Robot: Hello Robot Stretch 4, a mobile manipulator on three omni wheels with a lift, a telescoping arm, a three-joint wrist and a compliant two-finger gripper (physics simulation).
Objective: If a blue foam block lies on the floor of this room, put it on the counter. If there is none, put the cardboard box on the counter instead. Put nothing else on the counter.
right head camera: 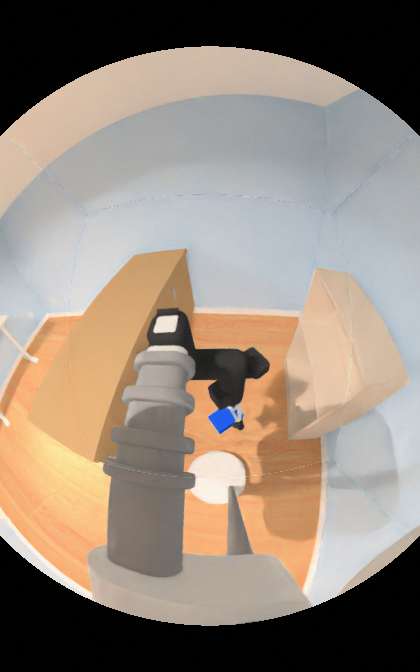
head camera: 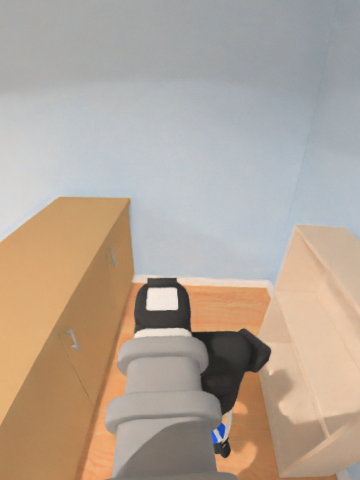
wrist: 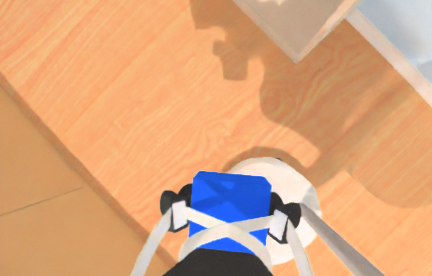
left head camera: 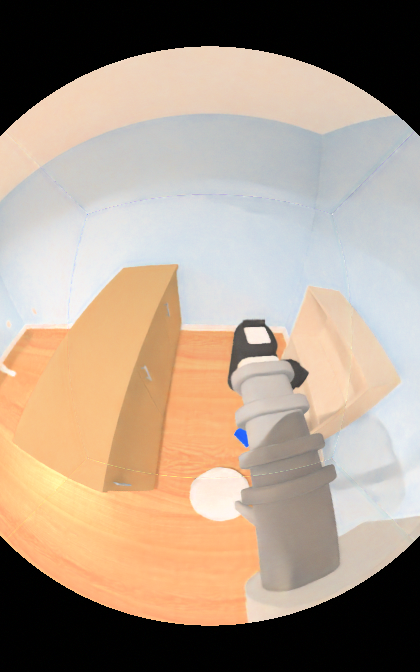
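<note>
A blue foam block (head camera: 217, 434) (left head camera: 242, 437) (right head camera: 222, 420) (wrist: 231, 195) is held between the two fingertips of my gripper (wrist: 229, 203), which is shut on it. The block is high above the floor; in the head view the arm hides much of it. The counter (head camera: 60, 250) (left head camera: 117, 320) (right head camera: 115, 320) is the long tan cabinet to the left of the arm, with a flat top and grey handles on its front. The block is to the right of the counter, not over its top. The cardboard box does not show in these views.
An open beige shelf unit (head camera: 325, 240) (left head camera: 325, 295) (right head camera: 334, 280) stands to the right by the wall; its corner also shows in the wrist view (wrist: 296, 56). My round white base (left head camera: 215, 495) (right head camera: 215, 482) (wrist: 295, 197) stands on the wood floor (right head camera: 250, 330) between counter and shelf.
</note>
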